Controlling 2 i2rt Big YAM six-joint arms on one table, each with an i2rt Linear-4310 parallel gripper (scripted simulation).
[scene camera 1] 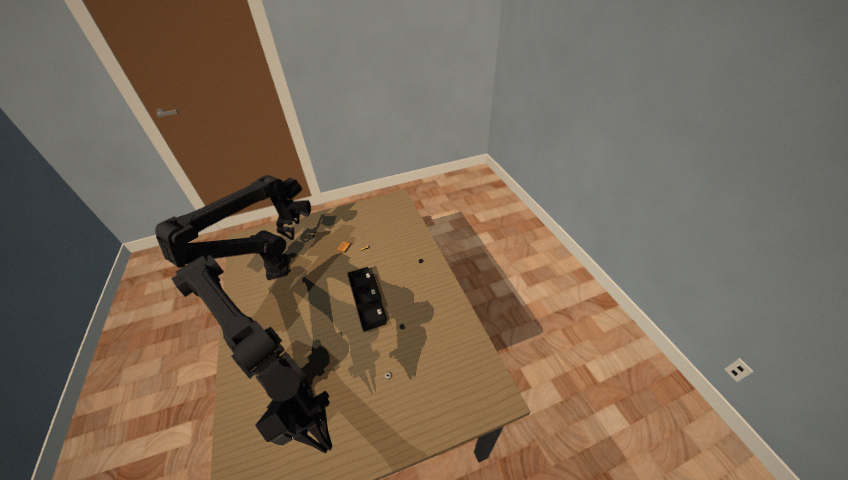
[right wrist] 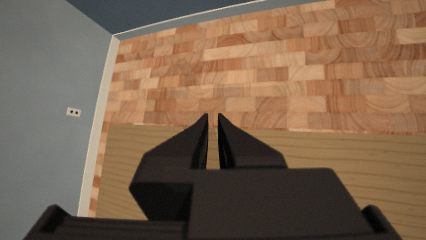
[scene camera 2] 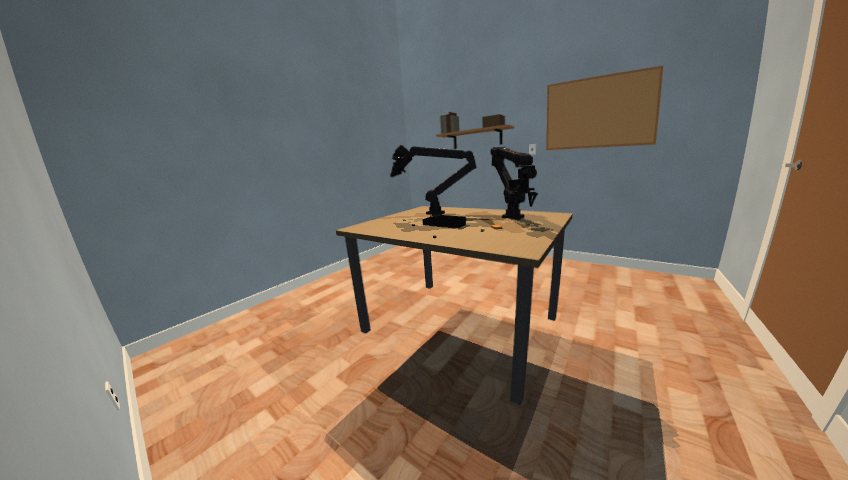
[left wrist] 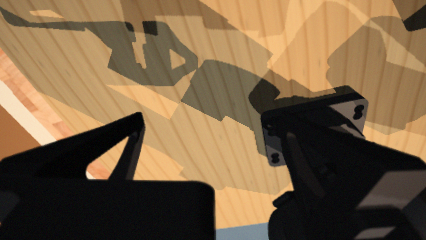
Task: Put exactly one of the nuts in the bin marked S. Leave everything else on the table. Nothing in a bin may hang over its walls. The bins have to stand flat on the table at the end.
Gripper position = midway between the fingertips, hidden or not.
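My left gripper (left wrist: 212,119) visible. My right gripper (right wrist: 213,119) visible. Right gripper again (scene camera 1: 328,450).
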